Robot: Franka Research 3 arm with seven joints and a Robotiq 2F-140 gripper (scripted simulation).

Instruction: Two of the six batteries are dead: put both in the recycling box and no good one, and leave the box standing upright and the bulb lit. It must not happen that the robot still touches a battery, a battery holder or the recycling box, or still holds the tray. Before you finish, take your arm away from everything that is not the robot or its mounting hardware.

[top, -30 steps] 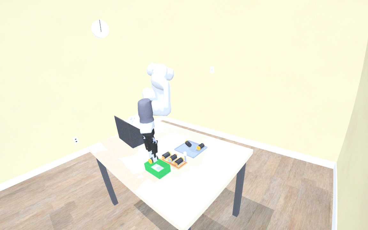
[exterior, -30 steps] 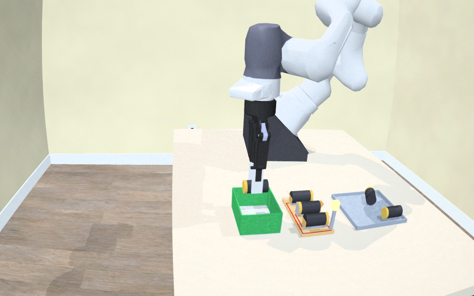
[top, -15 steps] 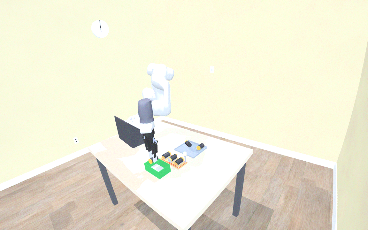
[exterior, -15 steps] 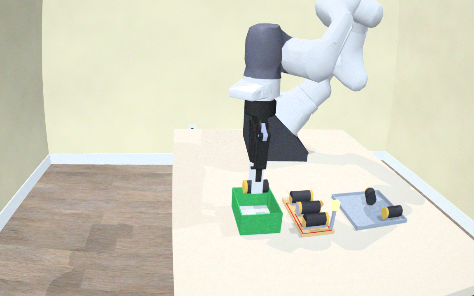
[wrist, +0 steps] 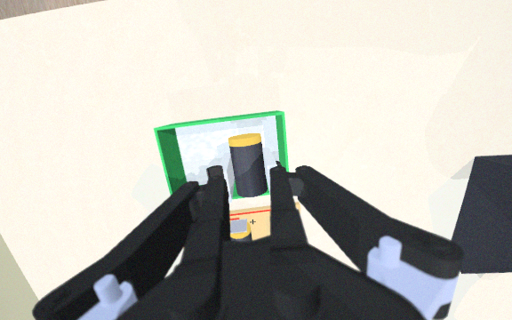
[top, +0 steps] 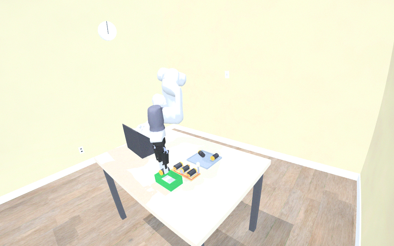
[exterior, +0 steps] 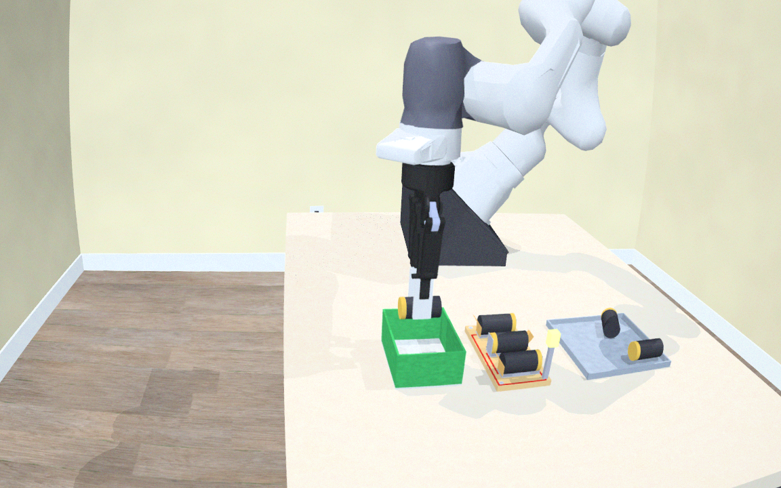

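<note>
My hand is 30 mm short of the green recycling box and 90 mm above it. Round my hand: grey tray: 50 mm ahead, 350 mm to the left, 100 mm below.
</note>
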